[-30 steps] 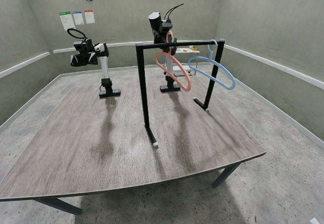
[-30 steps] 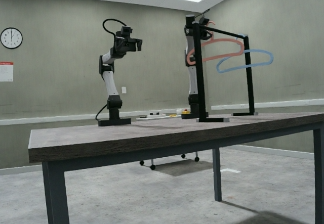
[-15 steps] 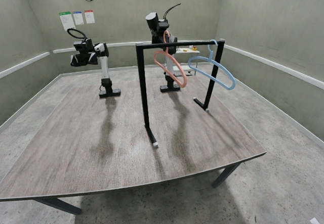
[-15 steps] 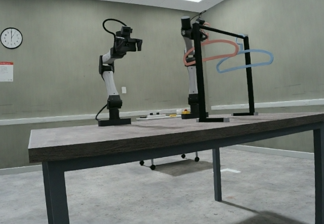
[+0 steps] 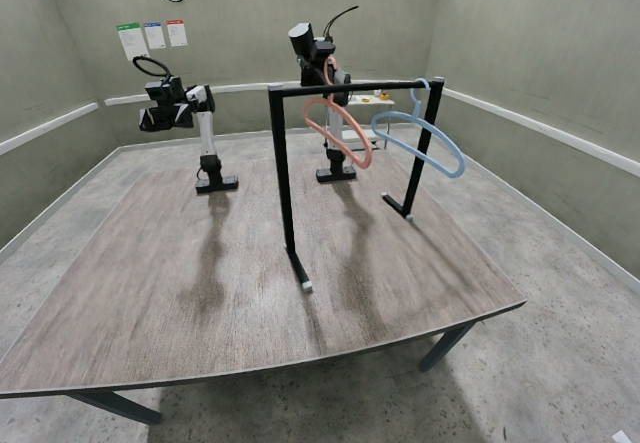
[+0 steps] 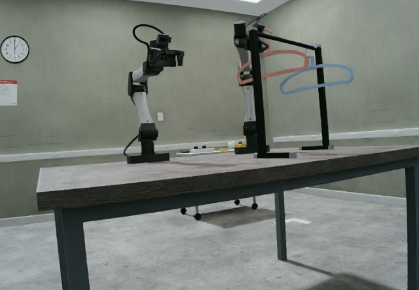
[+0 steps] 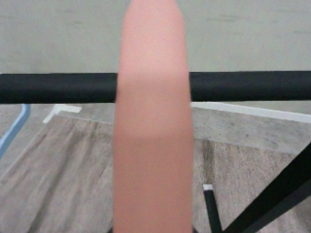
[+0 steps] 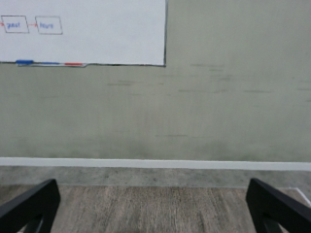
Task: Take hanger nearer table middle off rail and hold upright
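Observation:
Now: left hand 3 cm above the pink hanger. The rest, counted from my left hand: blue hanger 26 cm to the left, 8 cm below; then black rack 4 cm ahead, 9 cm to the left, 22 cm below.

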